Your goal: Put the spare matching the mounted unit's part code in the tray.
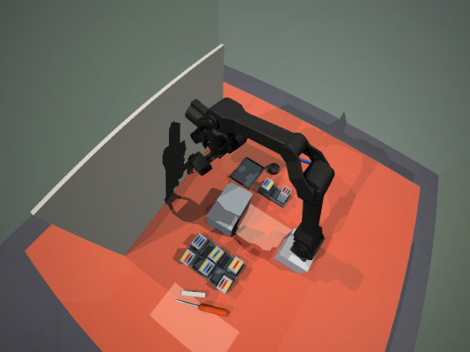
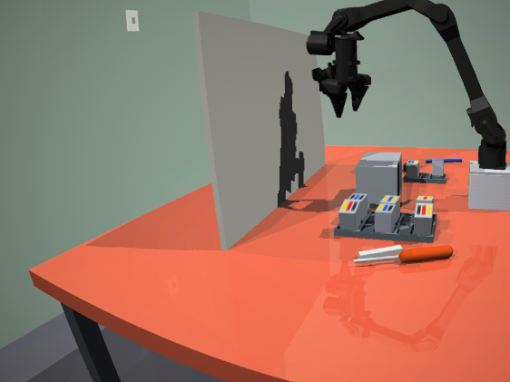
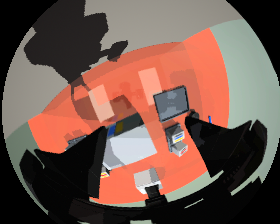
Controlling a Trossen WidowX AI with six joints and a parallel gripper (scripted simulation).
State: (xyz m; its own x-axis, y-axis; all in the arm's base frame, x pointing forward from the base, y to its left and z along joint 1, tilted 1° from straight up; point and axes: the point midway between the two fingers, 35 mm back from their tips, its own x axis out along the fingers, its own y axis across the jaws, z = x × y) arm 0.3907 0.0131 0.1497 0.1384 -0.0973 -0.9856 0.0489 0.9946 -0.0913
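The grey spare lies 160 mm below my gripper tip, 140 mm behind it and 130 mm to the right of it. From my gripper tip the other things lie so: grey box: 150 mm below, 110 mm behind, 60 mm to the left; dark tray: 200 mm below, 140 mm to the right, 40 mm behind; tall panel: 130 mm ahead, 120 mm to the left, 20 mm above.
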